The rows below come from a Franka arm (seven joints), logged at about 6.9 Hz.
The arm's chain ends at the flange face. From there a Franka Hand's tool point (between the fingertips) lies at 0.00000 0.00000 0.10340 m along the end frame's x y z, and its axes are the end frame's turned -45 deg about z.
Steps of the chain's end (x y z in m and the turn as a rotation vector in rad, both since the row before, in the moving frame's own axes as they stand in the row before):
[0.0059 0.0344 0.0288 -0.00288 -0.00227 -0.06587]
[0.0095 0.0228 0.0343 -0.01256 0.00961 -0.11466]
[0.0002 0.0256 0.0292 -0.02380 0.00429 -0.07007]
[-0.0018 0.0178 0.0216 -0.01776 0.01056 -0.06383]
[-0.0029 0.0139 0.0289 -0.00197 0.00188 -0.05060]
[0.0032 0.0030 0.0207 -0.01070 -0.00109 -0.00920]
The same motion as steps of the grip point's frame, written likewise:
[-0.0205 0.0286 0.0288 -0.00043 -0.00364 -0.06587]
[-0.0095 0.0245 0.0343 -0.01568 -0.00209 -0.11466]
[-0.0193 0.0203 0.0292 -0.01986 -0.01380 -0.07007]
[-0.0143 0.0134 0.0216 -0.02003 -0.00509 -0.06383]
[-0.0119 0.0081 0.0289 -0.00272 -0.00006 -0.05060]
[-0.0007 0.0051 0.0207 -0.00680 -0.00834 -0.00920]

